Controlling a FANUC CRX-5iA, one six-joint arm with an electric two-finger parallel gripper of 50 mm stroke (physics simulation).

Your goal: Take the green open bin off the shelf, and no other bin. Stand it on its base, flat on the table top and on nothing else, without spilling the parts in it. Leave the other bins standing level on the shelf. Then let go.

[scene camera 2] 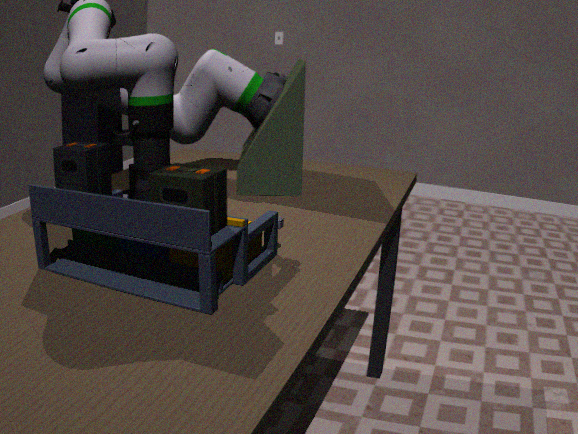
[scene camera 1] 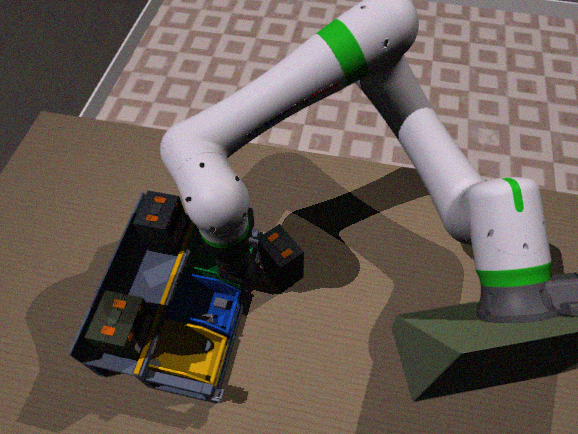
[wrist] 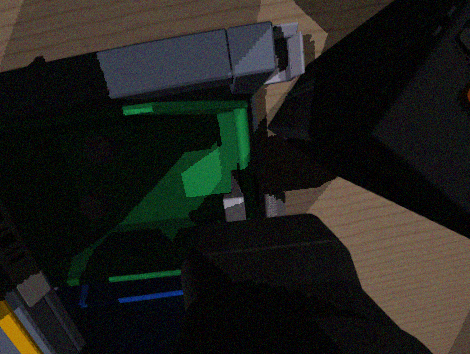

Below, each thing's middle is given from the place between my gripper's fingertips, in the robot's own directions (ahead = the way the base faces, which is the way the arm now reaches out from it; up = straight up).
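Labels:
Green open bin (scene camera 1: 204,264): 20 mm above my hand, 70 mm ahead of it and 20 mm to the right of it. Blue bin (scene camera 1: 195,294): 90 mm to the left of my hand, 80 mm ahead of it, 20 mm above it.

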